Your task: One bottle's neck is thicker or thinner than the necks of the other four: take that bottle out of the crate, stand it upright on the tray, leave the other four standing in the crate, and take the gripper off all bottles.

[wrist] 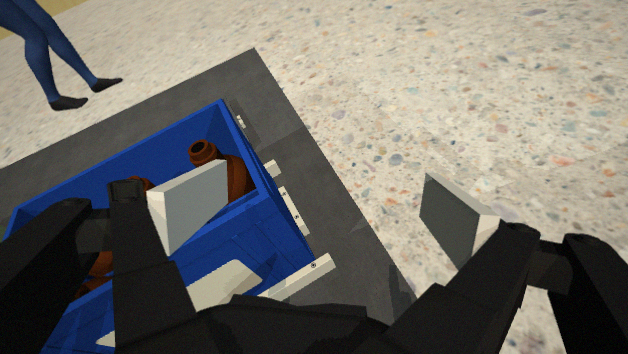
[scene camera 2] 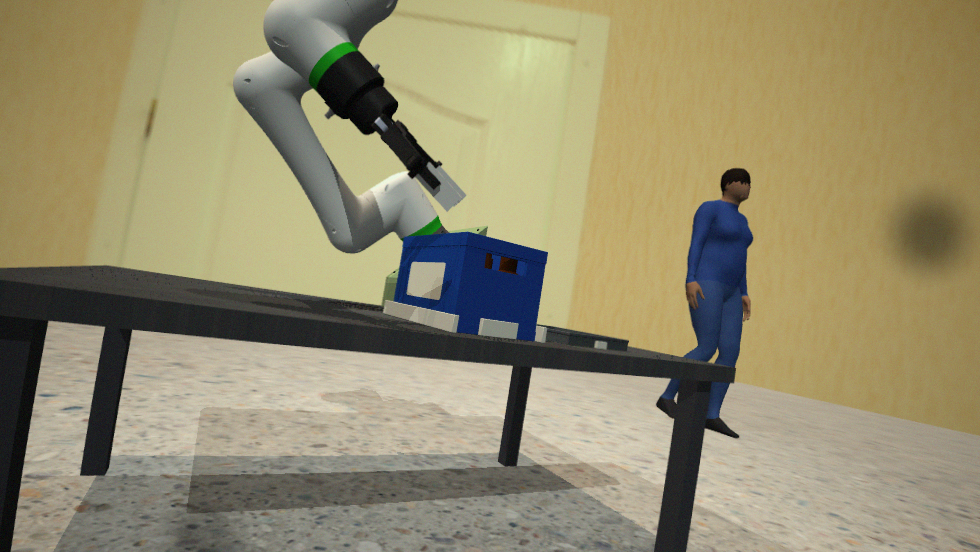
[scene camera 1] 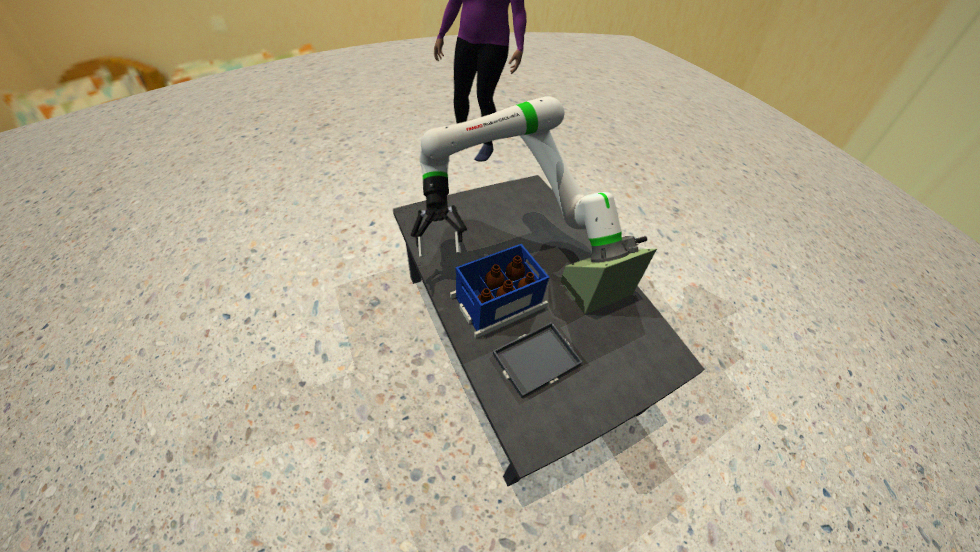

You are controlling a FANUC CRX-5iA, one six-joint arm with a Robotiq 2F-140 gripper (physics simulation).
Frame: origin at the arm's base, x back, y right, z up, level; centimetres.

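Seen in the pictures: gripper, fingertip midpoint: [wrist: 322, 188] [scene camera 2: 457, 202] [scene camera 1: 439, 254]; arm's base, origin of the base link: [scene camera 1: 610, 257].
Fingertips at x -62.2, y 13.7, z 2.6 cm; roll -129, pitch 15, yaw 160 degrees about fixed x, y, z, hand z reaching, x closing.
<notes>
Offsets run from my fingertips to a thing's top centre. "spot": to the spot under its first point.
The blue crate @(dx +20.0, dy -10.2, dz -3.5 cm) [scene camera 1: 488, 315] [scene camera 2: 500, 294] [wrist: 150, 155] stands on the table. In the scene camera 1 view, brown bottles stand upright in it: a rear pair @(dx +19.0, dy -6.3, dz -4.7 cm) [scene camera 1: 495, 277] @(dx +28.0, dy -3.9, dz -4.7 cm) [scene camera 1: 516, 268] and a front row @(spot: dx +12.1, dy -17.3, dz -5.2 cm) [scene camera 1: 486, 295] [scene camera 1: 507, 287] [scene camera 1: 526, 280]. In the wrist view one bottle @(dx +12.4, dy -15.9, dz -4.7 cm) [wrist: 240, 175] shows its neck and shoulder beside a finger pad; others are mostly hidden. I cannot tell which neck differs. The dark grey tray @(dx +25.4, dy -37.7, dz -18.5 cm) [scene camera 1: 538, 360] [scene camera 2: 582, 338] lies flat and empty beside the crate. My gripper [scene camera 1: 438, 244] [scene camera 2: 450, 195] [wrist: 322, 188] is open and empty, above and to the side of the crate, apart from all bottles.
White blocks [scene camera 1: 510, 319] [scene camera 2: 419, 315] [wrist: 300, 275] edge the crate's base on the dark table [scene camera 1: 596, 418] [scene camera 2: 205, 322] [wrist: 330, 200]. The arm's green pedestal [scene camera 1: 606, 284] stands beside the crate. A person in purple [scene camera 1: 483, 27] and one in blue [scene camera 2: 716, 253] [wrist: 40, 50] stand off the table.
</notes>
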